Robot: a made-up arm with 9 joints. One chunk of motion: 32 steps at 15 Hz.
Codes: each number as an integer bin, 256 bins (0 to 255) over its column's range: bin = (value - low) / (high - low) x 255, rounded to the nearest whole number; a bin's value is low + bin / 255 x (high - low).
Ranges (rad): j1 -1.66..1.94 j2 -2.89..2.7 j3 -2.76..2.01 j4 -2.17..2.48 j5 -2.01..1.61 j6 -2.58..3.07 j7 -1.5..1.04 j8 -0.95..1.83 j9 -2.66..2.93
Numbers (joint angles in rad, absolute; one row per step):
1: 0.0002 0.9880 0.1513 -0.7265 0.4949 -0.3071 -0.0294 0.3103 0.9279
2: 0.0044 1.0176 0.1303 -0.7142 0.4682 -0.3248 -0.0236 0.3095 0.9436
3: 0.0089 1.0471 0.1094 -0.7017 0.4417 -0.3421 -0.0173 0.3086 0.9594
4: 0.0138 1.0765 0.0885 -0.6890 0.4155 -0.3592 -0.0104 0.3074 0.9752
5: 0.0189 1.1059 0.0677 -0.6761 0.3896 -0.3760 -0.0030 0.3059 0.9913
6: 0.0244 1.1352 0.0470 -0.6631 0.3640 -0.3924 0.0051 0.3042 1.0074
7: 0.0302 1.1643 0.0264 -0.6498 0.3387 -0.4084 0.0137 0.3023 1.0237
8: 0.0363 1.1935 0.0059 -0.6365 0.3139 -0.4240 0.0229 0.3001 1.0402
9: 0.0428 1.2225 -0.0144 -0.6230 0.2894 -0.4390 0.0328 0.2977 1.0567
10: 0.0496 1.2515 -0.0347 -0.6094 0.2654 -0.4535 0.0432 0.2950 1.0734
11: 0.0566 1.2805 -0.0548 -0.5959 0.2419 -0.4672 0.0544 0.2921 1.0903
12: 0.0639 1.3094 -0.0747 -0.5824 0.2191 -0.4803 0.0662 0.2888 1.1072
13: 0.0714 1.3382 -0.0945 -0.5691 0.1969 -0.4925 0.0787 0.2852 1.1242
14: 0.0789 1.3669 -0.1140 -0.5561 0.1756 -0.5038 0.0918 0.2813 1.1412
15: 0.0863 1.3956 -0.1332 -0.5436 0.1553 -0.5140 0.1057 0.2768 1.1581
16: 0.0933 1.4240 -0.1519 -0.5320 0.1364 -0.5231 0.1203 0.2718 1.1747
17: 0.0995 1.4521 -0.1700 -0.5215 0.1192 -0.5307 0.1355 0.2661 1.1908
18: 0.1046 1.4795 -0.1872 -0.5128 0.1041 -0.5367 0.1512 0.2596 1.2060
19: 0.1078 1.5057 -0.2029 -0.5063 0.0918 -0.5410 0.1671 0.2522 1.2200
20: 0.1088 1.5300 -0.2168 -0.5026 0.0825 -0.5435 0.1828 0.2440 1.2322
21: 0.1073 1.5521 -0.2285 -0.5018 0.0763 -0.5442 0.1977 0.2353 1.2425
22: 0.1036 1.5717 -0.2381 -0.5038 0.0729 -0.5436 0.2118 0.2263 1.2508
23: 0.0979 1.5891 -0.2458 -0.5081 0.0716 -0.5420 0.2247 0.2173 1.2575
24: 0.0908 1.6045 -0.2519 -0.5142 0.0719 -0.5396 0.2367 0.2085 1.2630
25: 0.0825 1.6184 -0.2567 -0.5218 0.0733 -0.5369 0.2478 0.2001 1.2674
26: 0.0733 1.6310 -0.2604 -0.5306 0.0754 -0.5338 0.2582 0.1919 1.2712
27: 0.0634 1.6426 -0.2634 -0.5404 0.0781 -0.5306 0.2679 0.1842 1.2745
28: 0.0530 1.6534 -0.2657 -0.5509 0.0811 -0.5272 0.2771 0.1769 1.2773
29: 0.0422 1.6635 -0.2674 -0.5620 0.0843 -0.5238 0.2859 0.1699 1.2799
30: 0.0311 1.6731 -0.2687 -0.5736 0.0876 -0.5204 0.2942 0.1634 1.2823
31: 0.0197 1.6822 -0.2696 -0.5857 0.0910 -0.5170 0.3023 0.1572 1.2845
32: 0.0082 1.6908 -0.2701 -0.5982 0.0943 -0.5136 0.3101 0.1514 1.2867
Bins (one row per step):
1: 118 177 156 79 176 103 148 116 164
2: 118 178 155 80 175 102 148 116 164
3: 118 180 153 81 173 101 149 115 165
4: 119 181 152 81 171 100 150 115 166
5: 119 182 151 82 169 99 150 115 167
6: 119 184 150 83 167 99 151 115 167
7: 120 185 149 83 165 98 152 115 168
8: 120 186 148 84 164 97 153 115 169
9: 121 188 147 85 162 97 154 114 170
10: 121 189 146 86 160 96 155 114 170
11: 122 190 145 86 159 95 156 114 171
12: 122 192 144 87 157 95 157 114 172
13: 123 193 142 88 155 94 158 113 173
14: 123 194 141 89 154 94 160 113 173
15: 124 195 140 89 153 93 161 113 174
16: 124 197 139 90 151 93 163 112 175
17: 125 198 138 90 150 92 164 112 176
18: 125 199 138 91 149 92 166 111 176
19: 125 201 137 91 148 92 167 110 177
20: 125 202 136 91 147 92 169 110 178
21: 125 203 135 91 147 92 170 109 178
22: 125 204 135 91 147 92 172 108 178
23: 125 204 134 91 147 92 173 107 179
24: 124 205 134 91 147 92 174 106 179
25: 123 206 134 90 147 92 175 105 179
26: 123 206 134 90 147 92 177 105 179
27: 122 207 133 89 147 92 177 104 179
28: 121 207 133 89 147 93 178 103 180
29: 121 208 133 88 148 93 179 103 180
30: 120 208 133 88 148 93 180 102 180
31: 119 209 133 87 148 93 181 102 180
32: 118 209 133 86 148 93 182 101 180

